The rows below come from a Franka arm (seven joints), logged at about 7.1 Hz.
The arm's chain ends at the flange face. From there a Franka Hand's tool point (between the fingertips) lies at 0.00 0.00 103.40 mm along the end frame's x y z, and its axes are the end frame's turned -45 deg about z.
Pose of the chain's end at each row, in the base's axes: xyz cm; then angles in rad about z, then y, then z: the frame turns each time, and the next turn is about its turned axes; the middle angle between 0 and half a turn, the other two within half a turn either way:
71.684 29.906 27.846 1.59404 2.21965 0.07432
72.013 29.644 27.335 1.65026 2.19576 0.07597
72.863 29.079 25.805 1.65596 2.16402 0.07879
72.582 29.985 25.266 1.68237 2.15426 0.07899
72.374 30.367 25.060 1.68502 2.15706 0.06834
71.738 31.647 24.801 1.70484 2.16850 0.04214
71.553 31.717 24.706 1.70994 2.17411 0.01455
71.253 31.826 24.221 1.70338 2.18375 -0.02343
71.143 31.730 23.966 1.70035 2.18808 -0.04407
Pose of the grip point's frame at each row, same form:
71.493 38.142 21.598 1.59404 2.21965 -0.71108
71.347 38.003 21.285 1.65026 2.19576 -0.70943
72.134 37.621 20.025 1.65596 2.16402 -0.70661
71.621 38.561 19.570 1.68237 2.15426 -0.70641
71.392 38.924 19.339 1.68502 2.15706 -0.71706
70.596 40.118 18.982 1.70484 2.16850 -0.74326
70.372 40.149 18.839 1.70994 2.17411 -0.77085
70.135 40.209 18.273 1.70338 2.18375 -0.80883
70.054 40.091 17.981 1.70035 2.18808 -0.82947

